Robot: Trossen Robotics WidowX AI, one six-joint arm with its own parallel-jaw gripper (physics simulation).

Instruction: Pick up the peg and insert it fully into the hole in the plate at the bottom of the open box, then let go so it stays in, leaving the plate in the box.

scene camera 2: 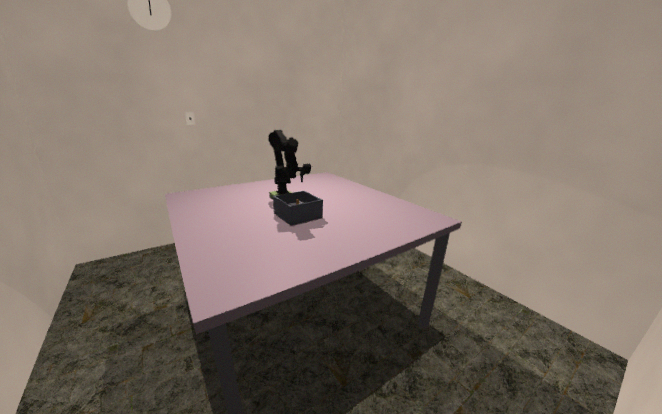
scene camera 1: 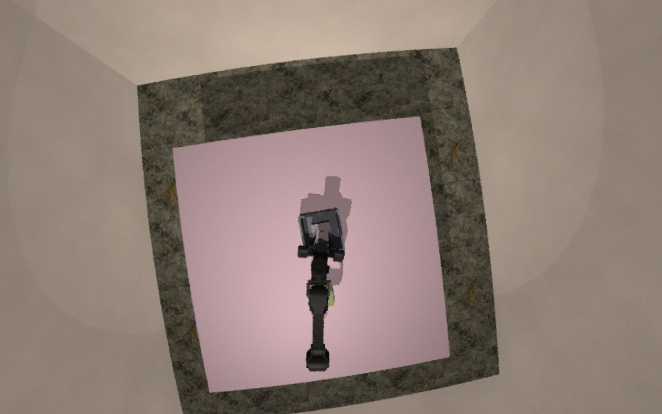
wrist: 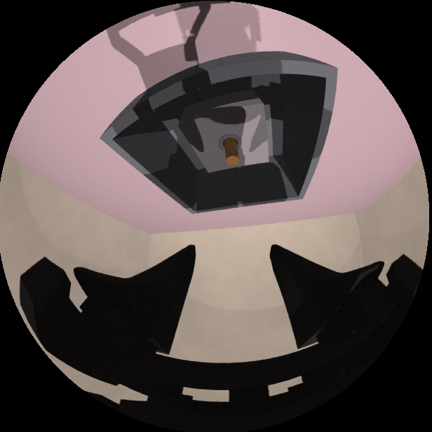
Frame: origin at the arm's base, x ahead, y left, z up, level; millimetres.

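Where they show: gripper, fingertip midpoint: (scene camera 2: pixel 296 182) (scene camera 1: pixel 322 236); arm's base at its link origin: (scene camera 2: pixel 282 192).
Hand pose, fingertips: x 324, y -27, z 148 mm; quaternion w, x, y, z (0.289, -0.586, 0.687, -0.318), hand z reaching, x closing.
Observation:
Things, the pixels of their centre, and the offset from my fingertips. Level surfaces: height alone.
- brown peg at the middle of its body: (scene camera 1: pixel 321 232) (scene camera 2: pixel 297 206) dx +4, dy +4, dz -131 mm
- dark grey open box at the middle of its body: (scene camera 1: pixel 321 232) (scene camera 2: pixel 297 206) dx +4, dy +4, dz -130 mm
- pink table at its surface level: dz -179 mm
The brown peg (scene camera 1: pixel 321 233) (scene camera 2: pixel 297 201) (wrist: pixel 231 151) stands nearly upright in the ringed hole of the pale plate (wrist: pixel 212 159). Its upper part sticks up above the plate; how deep its lower end sits is hidden. The plate lies at the bottom of the dark grey open box (scene camera 2: pixel 300 213) (wrist: pixel 328 100). My black gripper (scene camera 2: pixel 301 180) (wrist: pixel 233 250) is open with nothing between its fingers. It hangs above the box, apart from the peg. In the wrist view the peg shows beyond the fingertips.
The box stands on the pink table (scene camera 1: pixel 250 200) (scene camera 2: pixel 240 245) (wrist: pixel 380 125), in front of the arm's base. The box walls rise around the peg and plate. A green piece (scene camera 1: pixel 331 296) (scene camera 2: pixel 272 195) shows at the arm's base. Arm shadows fall across the box and table.

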